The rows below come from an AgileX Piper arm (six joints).
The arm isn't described. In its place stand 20 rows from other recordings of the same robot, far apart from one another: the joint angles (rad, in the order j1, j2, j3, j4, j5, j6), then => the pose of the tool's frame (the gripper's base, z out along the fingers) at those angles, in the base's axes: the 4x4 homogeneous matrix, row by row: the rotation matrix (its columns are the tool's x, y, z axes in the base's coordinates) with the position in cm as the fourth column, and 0 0 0 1 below.
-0.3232, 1.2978, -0.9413, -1.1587, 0.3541, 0.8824 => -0.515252, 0.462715, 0.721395, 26.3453; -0.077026, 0.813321, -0.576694, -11.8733; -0.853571, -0.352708, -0.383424, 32.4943; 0, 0, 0, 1
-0.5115, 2.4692, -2.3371, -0.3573, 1.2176, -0.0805 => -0.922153, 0.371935, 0.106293, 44.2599; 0.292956, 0.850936, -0.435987, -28.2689; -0.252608, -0.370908, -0.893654, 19.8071; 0, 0, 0, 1
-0.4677, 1.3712, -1.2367, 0.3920, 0.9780, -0.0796 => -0.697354, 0.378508, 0.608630, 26.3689; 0.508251, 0.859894, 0.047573, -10.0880; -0.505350, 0.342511, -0.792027, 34.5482; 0, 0, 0, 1
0.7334, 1.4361, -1.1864, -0.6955, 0.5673, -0.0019 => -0.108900, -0.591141, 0.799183, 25.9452; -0.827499, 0.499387, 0.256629, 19.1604; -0.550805, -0.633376, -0.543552, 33.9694; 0, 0, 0, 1
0.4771, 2.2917, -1.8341, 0.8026, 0.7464, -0.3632 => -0.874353, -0.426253, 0.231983, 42.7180; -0.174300, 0.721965, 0.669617, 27.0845; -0.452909, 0.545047, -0.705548, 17.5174; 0, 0, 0, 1
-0.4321, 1.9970, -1.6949, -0.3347, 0.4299, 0.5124 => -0.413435, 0.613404, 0.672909, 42.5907; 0.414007, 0.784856, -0.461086, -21.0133; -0.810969, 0.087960, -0.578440, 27.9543; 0, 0, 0, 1
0.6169, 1.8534, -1.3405, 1.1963, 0.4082, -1.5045 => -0.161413, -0.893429, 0.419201, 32.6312; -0.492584, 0.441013, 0.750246, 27.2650; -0.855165, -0.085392, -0.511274, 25.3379; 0, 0, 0, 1
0.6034, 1.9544, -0.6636, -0.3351, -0.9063, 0.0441 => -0.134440, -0.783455, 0.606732, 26.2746; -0.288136, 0.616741, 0.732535, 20.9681; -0.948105, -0.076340, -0.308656, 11.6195; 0, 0, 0, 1
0.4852, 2.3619, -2.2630, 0.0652, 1.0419, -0.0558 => -0.757068, -0.507733, 0.411164, 46.1099; -0.424962, 0.860697, 0.280372, 24.8896; -0.496242, 0.037532, -0.867373, 23.4203; 0, 0, 0, 1
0.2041, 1.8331, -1.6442, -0.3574, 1.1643, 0.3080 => -0.929172, 0.059840, 0.364773, 38.7887; -0.036914, 0.966856, -0.252641, 5.0425; -0.367801, -0.248213, -0.896166, 30.0592; 0, 0, 0, 1
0.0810, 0.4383, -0.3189, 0.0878, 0.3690, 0.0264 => -0.397657, -0.067313, 0.915062, 9.5240; 0.076126, 0.991446, 0.106014, 1.0619; -0.914371, 0.111817, -0.389131, 25.6308; 0, 0, 0, 1
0.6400, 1.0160, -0.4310, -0.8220, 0.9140, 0.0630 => -0.492589, -0.657383, 0.570267, 14.4038; -0.869824, 0.392696, -0.298657, 4.1427; -0.027610, -0.643147, -0.765245, 21.3334; 0, 0, 0, 1
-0.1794, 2.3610, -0.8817, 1.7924, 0.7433, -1.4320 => -0.873643, 0.290153, 0.390589, 32.4850; 0.480656, 0.639407, 0.600108, 0.2144; -0.075622, 0.712018, -0.698077, -1.2085; 0, 0, 0, 1
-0.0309, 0.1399, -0.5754, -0.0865, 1.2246, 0.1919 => -0.620930, 0.195911, 0.758989, 0.1135; 0.180504, 0.977979, -0.104766, -0.7434; -0.762800, 0.071949, -0.642620, 28.6369; 0, 0, 0, 1
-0.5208, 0.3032, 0.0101, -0.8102, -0.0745, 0.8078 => -0.151216, 0.450638, 0.879806, 7.2521; 0.085576, 0.892667, -0.442517, -3.5943; -0.984790, 0.008374, -0.173550, 19.3593; 0, 0, 0, 1
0.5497, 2.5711, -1.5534, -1.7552, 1.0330, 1.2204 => -0.579202, -0.094343, 0.809706, 43.6900; -0.759568, 0.423056, -0.494045, 17.7582; -0.295942, -0.901179, -0.316695, 2.6244; 0, 0, 0, 1
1.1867, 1.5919, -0.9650, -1.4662, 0.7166, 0.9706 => 0.026964, -0.549849, 0.834829, 17.7509; -0.833692, 0.448433, 0.322282, 28.0558; -0.551571, -0.704680, -0.446314, 25.3915; 0, 0, 0, 1
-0.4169, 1.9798, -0.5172, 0.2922, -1.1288, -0.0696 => -0.201595, 0.633653, 0.746889, 26.7288; 0.150876, 0.773533, -0.615535, -14.4285; -0.967779, -0.011401, -0.251544, 10.2151; 0, 0, 0, 1
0.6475, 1.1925, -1.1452, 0.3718, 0.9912, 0.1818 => -0.861582, -0.424766, 0.277939, 16.9863; -0.195040, 0.782516, 0.591294, 16.3141; -0.468653, 0.455239, -0.757048, 36.2776; 0, 0, 0, 1
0.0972, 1.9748, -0.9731, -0.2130, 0.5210, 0.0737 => -0.969607, -0.190663, 0.153332, 32.9400; -0.205948, 0.974344, -0.090768, 2.2498; -0.132092, -0.119588, -0.983997, 9.2699; 0, 0, 0, 1
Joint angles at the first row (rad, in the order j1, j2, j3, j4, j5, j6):
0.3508 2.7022 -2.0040 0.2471 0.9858 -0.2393
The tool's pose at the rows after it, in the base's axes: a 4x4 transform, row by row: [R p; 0 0 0 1], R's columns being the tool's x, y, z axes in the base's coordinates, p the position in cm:
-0.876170, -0.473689, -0.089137, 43.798; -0.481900, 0.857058, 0.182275, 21.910; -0.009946, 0.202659, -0.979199, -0.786; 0, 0, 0, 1
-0.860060, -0.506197, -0.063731, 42.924; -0.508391, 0.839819, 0.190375, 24.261; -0.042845, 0.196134, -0.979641, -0.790; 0, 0, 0, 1
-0.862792, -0.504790, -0.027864, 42.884; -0.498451, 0.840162, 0.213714, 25.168; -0.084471, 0.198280, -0.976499, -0.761; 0, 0, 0, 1
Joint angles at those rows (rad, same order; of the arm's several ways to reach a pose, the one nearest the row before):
0.4262 2.7044 -2.0040 0.2471 0.9779 -0.2183
0.4778 2.7044 -2.0040 0.2480 0.9409 -0.2052
0.4939 2.7044 -2.0041 0.2609 0.8960 -0.1958

